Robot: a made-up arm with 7 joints.
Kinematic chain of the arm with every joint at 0, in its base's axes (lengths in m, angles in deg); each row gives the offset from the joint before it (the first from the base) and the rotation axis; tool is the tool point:
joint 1: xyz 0 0 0.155 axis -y
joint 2: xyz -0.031 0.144 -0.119 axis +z
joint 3: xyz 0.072 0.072 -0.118 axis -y
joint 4: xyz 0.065 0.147 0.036 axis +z
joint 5: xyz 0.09 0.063 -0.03 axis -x
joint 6: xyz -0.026 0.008 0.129 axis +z
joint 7: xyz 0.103 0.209 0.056 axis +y
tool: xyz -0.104 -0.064 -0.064
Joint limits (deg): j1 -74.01..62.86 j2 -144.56..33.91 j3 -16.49..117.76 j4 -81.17..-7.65 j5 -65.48..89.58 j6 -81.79..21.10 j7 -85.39..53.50
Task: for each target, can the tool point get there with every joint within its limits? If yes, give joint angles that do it. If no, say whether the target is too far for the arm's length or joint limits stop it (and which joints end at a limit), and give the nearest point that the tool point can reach.
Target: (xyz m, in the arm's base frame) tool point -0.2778 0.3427 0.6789
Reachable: no: joint limits stop it (at a limit: joint 1, joint 2, joint 3, joint 4, joint 7) | nearest point -0.2440 0.3525 0.5595 | short by 0.124 m
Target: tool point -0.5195 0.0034 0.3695
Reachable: no: joint limits stop it (at a limit: joint 1, joint 2, joint 3, joint 4, joint 7) | nearest point -0.4566 -0.0296 0.3160 | short by 0.089 m
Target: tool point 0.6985 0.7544 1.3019
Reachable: no: too far | nearest point 0.4093 0.3946 0.5426 | short by 0.889 m
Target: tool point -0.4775 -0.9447 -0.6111
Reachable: no: too far | nearest point -0.2325 -0.4111 -0.2181 | short by 0.707 m
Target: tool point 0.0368 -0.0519 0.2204
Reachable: yes | joints -43.74 -126.91 55.27 -58.66 14.30 -70.59 2.50
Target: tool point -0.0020 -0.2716 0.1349
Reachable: yes | joints 36.18 -122.07 30.46 -20.49 26.68 -43.65 -70.71
